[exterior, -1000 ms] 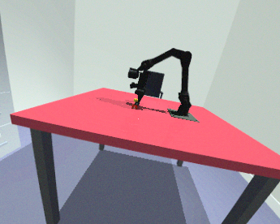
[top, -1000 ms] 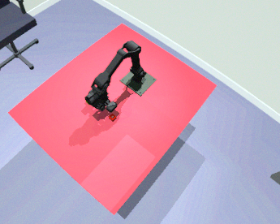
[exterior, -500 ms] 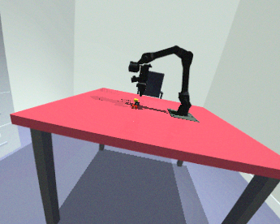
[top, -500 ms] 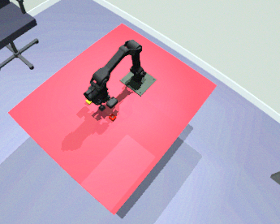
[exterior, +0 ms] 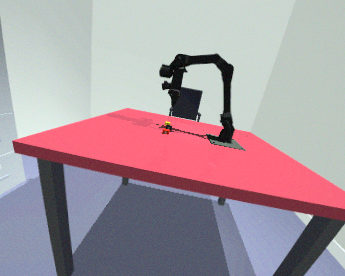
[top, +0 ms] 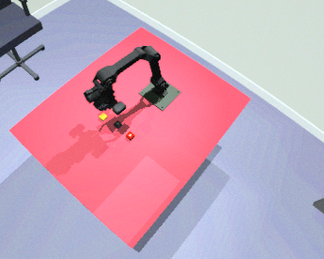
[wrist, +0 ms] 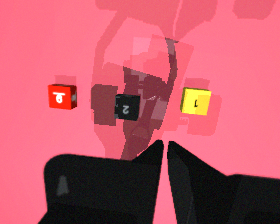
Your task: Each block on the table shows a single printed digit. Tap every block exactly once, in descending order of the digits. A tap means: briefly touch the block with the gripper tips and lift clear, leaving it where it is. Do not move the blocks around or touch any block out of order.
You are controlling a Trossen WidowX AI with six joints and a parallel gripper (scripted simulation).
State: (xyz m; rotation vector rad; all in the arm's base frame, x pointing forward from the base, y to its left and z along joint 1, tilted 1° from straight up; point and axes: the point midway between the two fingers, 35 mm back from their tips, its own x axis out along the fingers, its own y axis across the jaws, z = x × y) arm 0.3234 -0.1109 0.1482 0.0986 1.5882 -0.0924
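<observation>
Right now my gripper tip is 110 mm above the yellow block, 50 mm to the left of it and 10 mm short of it. Round my gripper tip: grey block (110 mm below, 50 mm to the left); red block (140 mm to the left, 110 mm below, 20 mm ahead).
</observation>
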